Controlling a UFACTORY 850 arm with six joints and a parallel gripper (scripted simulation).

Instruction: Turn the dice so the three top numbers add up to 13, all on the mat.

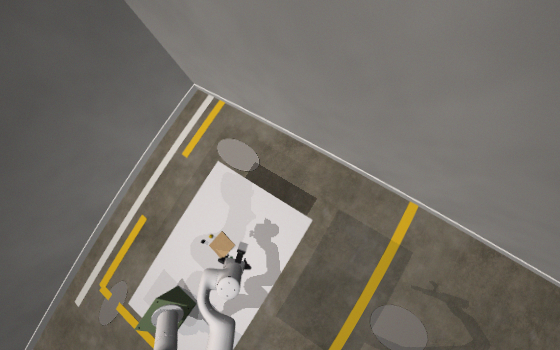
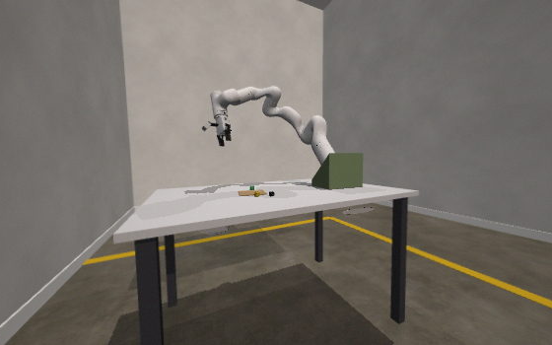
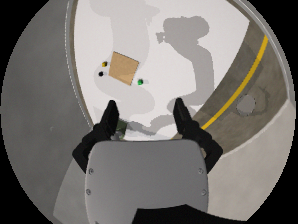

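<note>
The green die is 120 mm behind my hand, 100 mm to the left of it and 280 mm below it. Round my hand: black die: 120 mm behind, 340 mm to the left, 280 mm below; yellow die: 60 mm behind, 300 mm to the left, 280 mm below; tan mat: 80 mm behind, 200 mm to the left, 290 mm below.
</note>
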